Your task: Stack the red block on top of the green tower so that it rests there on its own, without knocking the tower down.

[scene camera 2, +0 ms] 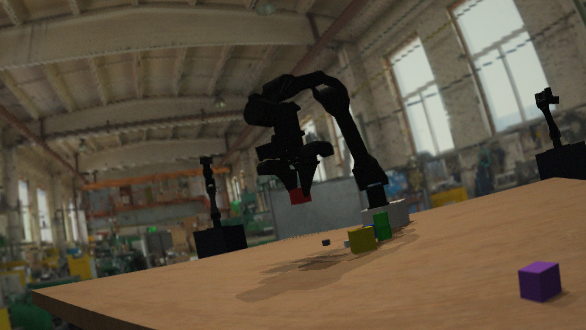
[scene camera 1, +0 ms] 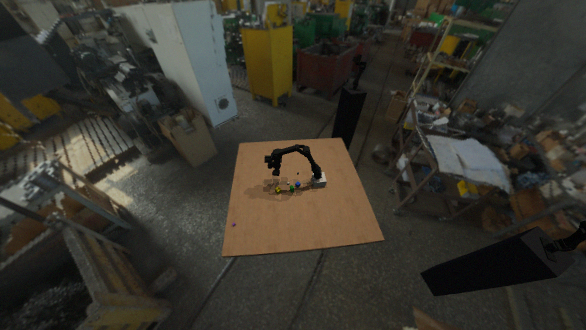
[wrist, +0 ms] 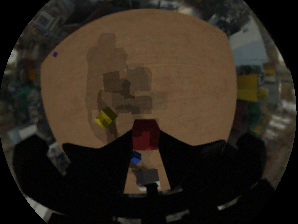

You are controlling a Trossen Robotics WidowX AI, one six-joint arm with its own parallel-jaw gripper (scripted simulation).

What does my gripper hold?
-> A red block.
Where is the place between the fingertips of my gripper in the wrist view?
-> At 145, 131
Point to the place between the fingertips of my gripper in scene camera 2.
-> At 300, 198
